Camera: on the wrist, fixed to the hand. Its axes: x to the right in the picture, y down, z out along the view.
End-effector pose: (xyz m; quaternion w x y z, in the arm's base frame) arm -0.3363 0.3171 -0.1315 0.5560 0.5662 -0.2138 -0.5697
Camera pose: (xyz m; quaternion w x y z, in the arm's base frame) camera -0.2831 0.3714 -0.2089 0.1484 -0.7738 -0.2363 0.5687
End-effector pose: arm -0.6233 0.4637 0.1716 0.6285 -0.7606 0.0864 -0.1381
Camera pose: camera -0.6563 0.3940 0.2478 0.4760 -0.3466 -0.3763 -0.7153
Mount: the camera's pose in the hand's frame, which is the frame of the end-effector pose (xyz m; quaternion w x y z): -0.0022 -0.0625 -0.0886 0.6291 0.2580 0.2185 -0.7000
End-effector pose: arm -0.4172 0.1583 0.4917 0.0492 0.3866 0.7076 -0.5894
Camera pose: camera -0.4193 0.2341 0.5692 0.6360 0.1106 -0.5744 0.5033
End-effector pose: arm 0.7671 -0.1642 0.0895 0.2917 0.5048 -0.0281 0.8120
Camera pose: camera 0.7280 -0.0833 0.0288 0.6278 0.2351 0.6089 0.4242
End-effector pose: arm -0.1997 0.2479 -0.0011 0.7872 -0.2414 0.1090 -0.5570
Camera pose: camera -0.2910 0.2106 -0.0461 0.1438 0.0966 -0.0721 -0.9822
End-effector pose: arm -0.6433 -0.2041 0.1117 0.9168 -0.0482 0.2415 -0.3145
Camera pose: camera -0.7213 -0.2470 0.0498 0.3163 0.1059 0.2373 -0.9124
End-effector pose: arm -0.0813 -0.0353 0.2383 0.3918 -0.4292 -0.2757 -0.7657
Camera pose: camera -0.1720 -0.0679 0.1885 0.1185 -0.1914 0.5858 0.7786
